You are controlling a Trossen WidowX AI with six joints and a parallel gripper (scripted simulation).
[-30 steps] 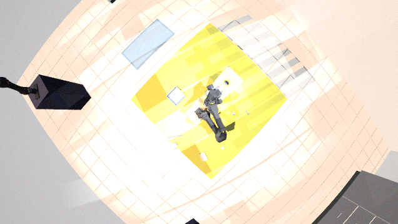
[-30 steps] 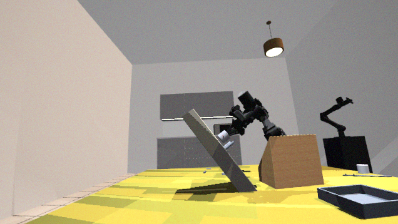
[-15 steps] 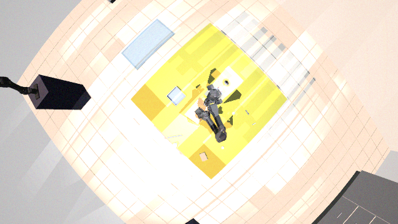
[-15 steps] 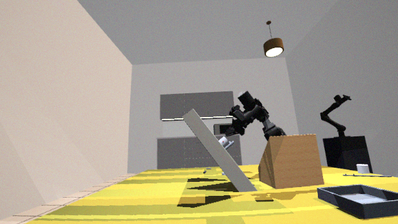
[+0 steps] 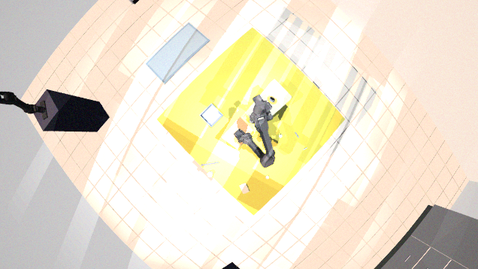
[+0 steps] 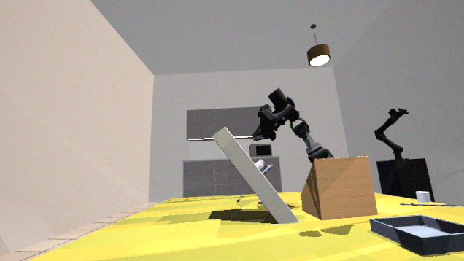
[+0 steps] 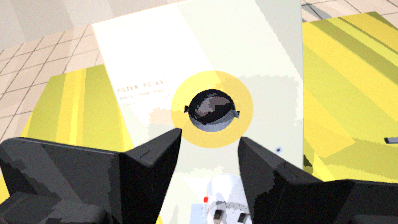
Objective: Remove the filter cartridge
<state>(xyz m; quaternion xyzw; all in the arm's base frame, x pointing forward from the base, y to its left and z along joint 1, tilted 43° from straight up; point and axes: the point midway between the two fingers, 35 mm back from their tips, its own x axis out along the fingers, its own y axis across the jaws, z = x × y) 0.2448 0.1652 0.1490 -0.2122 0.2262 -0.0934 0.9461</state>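
The round filter cartridge is 20 mm behind my gripper tip and 110 mm below it. Also, from my gripper tip: tray 370 mm behind, 260 mm to the left, 290 mm below; then grey service panel 20 mm ahead, 130 mm below.
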